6 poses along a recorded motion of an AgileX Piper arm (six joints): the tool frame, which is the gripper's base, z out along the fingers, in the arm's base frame.
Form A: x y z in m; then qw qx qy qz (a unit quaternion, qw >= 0).
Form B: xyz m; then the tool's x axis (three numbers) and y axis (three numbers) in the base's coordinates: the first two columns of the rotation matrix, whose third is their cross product. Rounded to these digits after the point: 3 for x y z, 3 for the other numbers.
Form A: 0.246, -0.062, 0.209, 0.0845, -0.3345, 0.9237, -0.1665
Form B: 0.246, -0.062, 0.209, -0.762, -0.646, -0.045, -0.590, 0.721, -0.364
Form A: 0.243, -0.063, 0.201, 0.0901, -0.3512, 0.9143, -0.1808
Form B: 0.243, -0.063, 0.201, -0.737, -0.675, -0.038, -0.610, 0.688, -0.394
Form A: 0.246, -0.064, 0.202, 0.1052, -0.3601, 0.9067, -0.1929
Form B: 0.246, -0.064, 0.202, -0.719, -0.694, -0.052, -0.612, 0.666, -0.426
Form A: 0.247, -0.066, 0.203, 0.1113, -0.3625, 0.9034, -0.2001
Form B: 0.247, -0.066, 0.203, -0.712, -0.700, -0.056, -0.610, 0.657, -0.442
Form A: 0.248, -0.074, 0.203, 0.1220, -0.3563, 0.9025, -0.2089
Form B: 0.248, -0.074, 0.203, -0.716, -0.694, -0.071, -0.592, 0.659, -0.464
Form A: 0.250, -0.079, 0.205, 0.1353, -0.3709, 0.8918, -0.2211
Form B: 0.250, -0.079, 0.205, -0.688, -0.721, -0.077, -0.602, 0.627, -0.495
